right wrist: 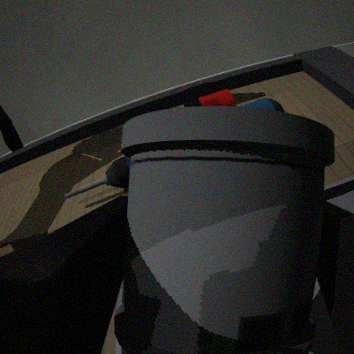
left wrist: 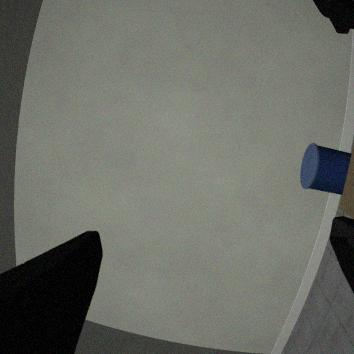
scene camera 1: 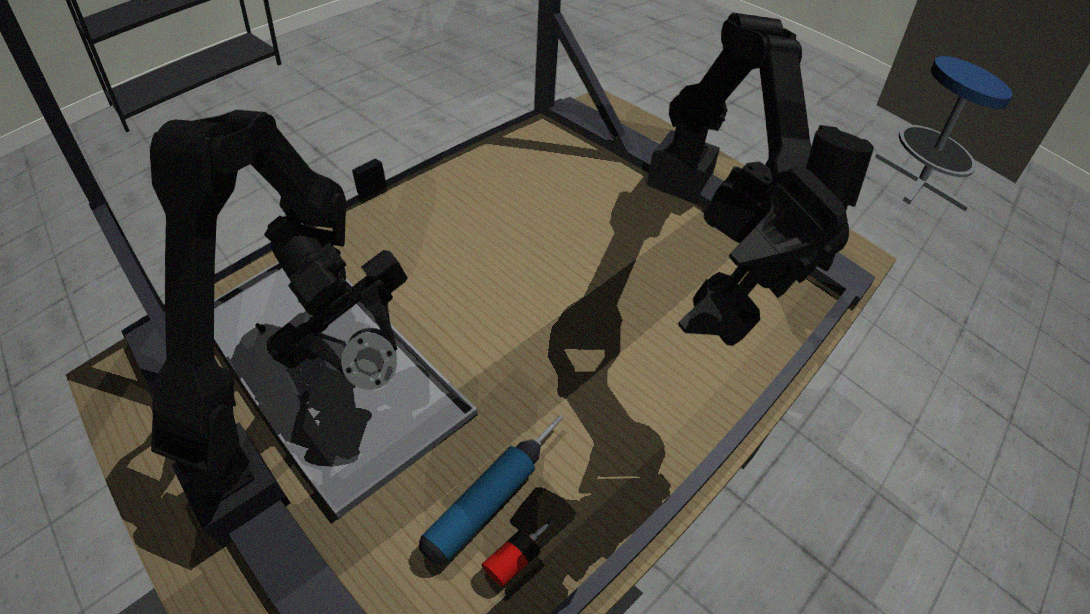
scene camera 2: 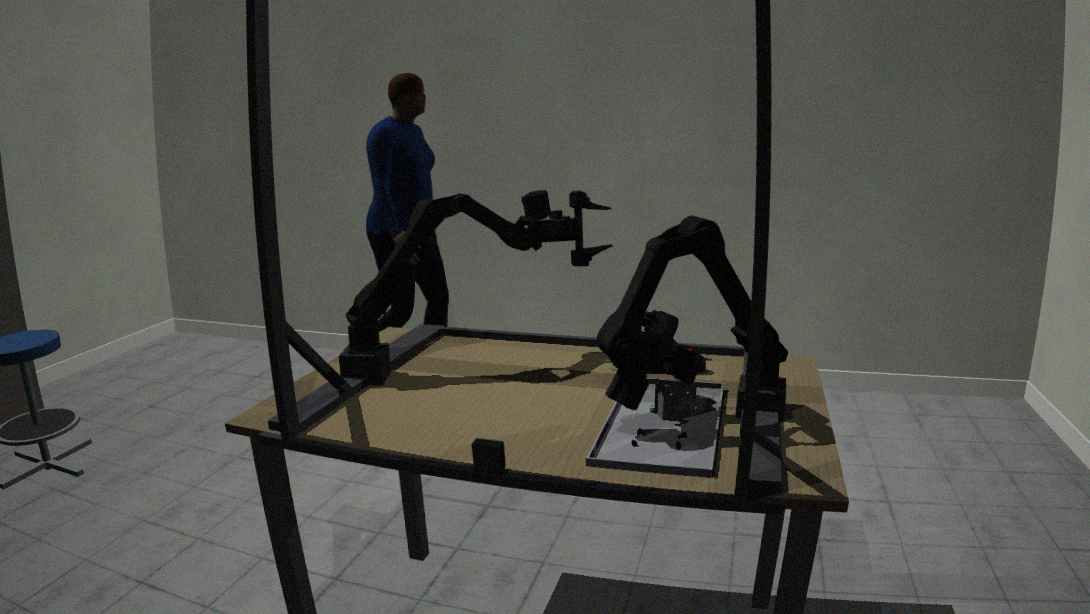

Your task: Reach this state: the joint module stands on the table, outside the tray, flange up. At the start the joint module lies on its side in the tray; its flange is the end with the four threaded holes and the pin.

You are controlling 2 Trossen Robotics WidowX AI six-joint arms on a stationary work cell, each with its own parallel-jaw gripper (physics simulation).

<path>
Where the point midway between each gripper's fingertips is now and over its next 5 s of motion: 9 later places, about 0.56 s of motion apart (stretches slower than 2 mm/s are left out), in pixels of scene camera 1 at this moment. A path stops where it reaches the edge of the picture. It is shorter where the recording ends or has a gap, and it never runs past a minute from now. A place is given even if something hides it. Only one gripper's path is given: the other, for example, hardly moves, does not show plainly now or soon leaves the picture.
My right gripper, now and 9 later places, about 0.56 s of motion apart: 374, 365; 392, 386; 417, 400; 421, 405; 429, 417; 437, 432; 448, 428; 487, 403; 508, 391; 507, 392
</path>
